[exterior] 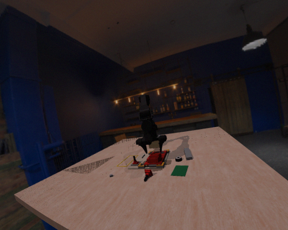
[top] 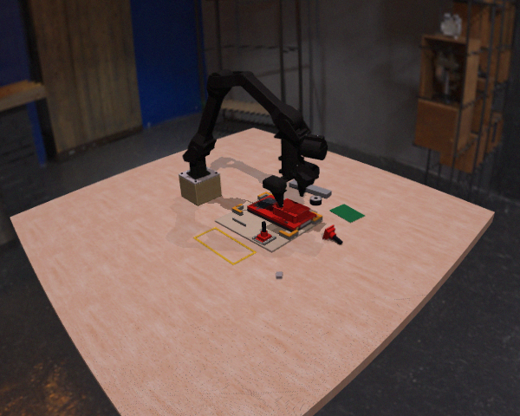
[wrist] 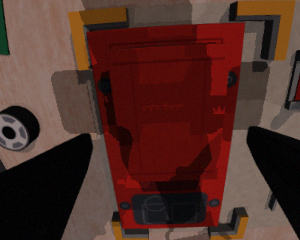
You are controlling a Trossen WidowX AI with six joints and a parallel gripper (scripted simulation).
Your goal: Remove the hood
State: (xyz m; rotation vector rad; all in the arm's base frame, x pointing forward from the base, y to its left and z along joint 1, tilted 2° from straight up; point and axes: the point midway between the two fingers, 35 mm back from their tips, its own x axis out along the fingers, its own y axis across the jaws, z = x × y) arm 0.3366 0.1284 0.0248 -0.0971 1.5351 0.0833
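The red hood lies 30 mm below my gripper tip. Also, from my gripper tip: beige baseplate (40 mm behind, 40 mm to the right, 60 mm below); black wheel (30 mm behind, 140 mm to the left, 60 mm below); green plate (80 mm ahead, 170 mm to the left, 70 mm below).
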